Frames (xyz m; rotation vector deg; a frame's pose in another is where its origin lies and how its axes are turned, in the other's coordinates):
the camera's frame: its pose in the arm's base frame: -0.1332 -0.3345 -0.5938 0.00 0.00 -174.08
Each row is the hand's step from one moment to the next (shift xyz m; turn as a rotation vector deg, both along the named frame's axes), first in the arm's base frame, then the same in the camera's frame.
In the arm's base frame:
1: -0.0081 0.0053 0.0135 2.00 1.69 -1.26
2: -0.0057 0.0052 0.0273 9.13 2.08 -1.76
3: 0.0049 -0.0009 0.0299 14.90 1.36 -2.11
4: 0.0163 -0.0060 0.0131 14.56 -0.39 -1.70
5: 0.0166 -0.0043 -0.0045 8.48 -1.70 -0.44
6: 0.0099 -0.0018 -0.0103 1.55 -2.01 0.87
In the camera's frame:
1: 0.0075 -0.0061 0.0135 -2.16 -1.47 -1.26
2: 0.0051 -0.0058 0.0273 -9.30 -1.13 -1.76
3: -0.0048 0.0014 0.0299 -14.96 0.18 -2.11
4: -0.0156 0.0076 0.0131 -14.44 1.89 -1.70
5: -0.0161 0.0060 -0.0045 -8.26 2.57 -0.44
6: -0.0097 0.0028 -0.0103 -1.33 2.16 0.87

